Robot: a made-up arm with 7 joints.
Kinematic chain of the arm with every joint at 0, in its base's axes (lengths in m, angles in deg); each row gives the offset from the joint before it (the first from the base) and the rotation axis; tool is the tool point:
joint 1: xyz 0 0 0.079 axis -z
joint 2: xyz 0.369 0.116 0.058 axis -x
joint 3: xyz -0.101 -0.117 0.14 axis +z
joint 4: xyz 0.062 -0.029 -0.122 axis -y
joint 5: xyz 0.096 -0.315 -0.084 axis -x
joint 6: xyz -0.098 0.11 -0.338 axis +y
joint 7: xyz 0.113 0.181 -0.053 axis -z
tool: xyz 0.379 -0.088 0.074
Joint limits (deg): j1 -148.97..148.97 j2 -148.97..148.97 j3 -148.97..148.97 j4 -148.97..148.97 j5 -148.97..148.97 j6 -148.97..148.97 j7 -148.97..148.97
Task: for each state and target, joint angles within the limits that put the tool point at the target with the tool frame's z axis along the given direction. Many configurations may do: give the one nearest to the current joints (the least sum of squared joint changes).
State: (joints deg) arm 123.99 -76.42 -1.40 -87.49 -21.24 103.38 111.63
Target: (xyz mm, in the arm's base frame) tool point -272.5 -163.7 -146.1 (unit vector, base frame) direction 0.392 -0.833 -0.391
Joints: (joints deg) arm 146.37 -63.83 27.43 -83.08 -36.83 88.36 138.07
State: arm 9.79 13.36 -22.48 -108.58 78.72 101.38 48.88
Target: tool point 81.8 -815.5 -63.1 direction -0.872 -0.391 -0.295
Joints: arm -2.18 -26.07 -23.25 -148.20 72.32 143.31 61.80
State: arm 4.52 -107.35 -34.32 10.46 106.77 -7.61 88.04
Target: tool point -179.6 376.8 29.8 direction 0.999 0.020 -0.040
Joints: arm 22.93 -132.78 -74.02 23.30 120.43 23.17 127.46
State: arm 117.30 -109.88 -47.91 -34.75 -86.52 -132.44 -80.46
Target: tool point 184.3 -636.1 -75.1 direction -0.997 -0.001 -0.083
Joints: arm 80.21 -133.26 -47.65 -71.44 -44.73 -114.18 -97.04
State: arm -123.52 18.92 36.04 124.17 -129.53 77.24 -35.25
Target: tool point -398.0 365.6 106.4 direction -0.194 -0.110 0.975
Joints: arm -68.71 14.19 5.30 100.08 -85.15 85.05 -4.48
